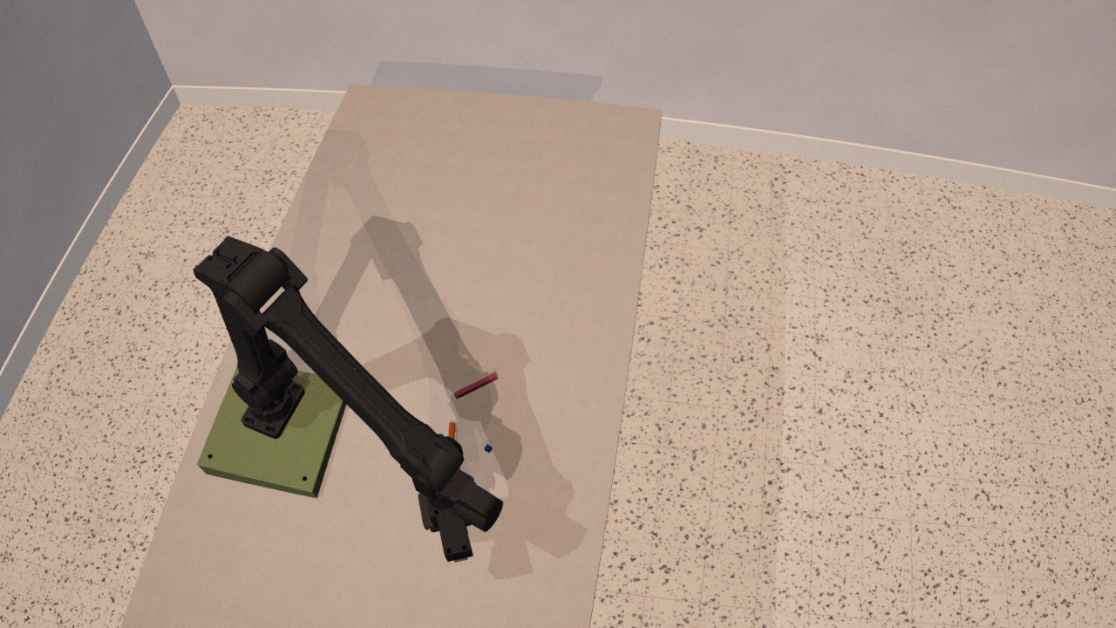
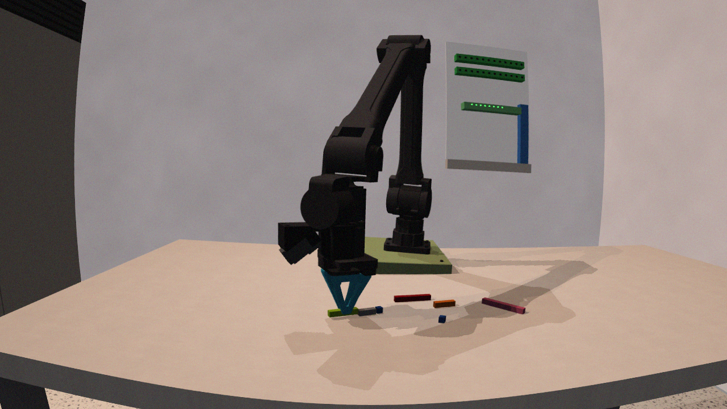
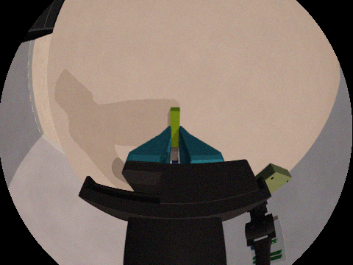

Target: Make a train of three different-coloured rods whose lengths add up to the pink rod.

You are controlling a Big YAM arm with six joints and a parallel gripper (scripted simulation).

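Right now the lime rod is 1 cm below my hand. From my hand the other things lie so: red rod (11 cm behind, 11 cm to the left, 1 cm below); then orange rod (8 cm behind, 17 cm to the left, 1 cm below); then grey rod (2 cm behind, 3 cm to the left, 1 cm below).
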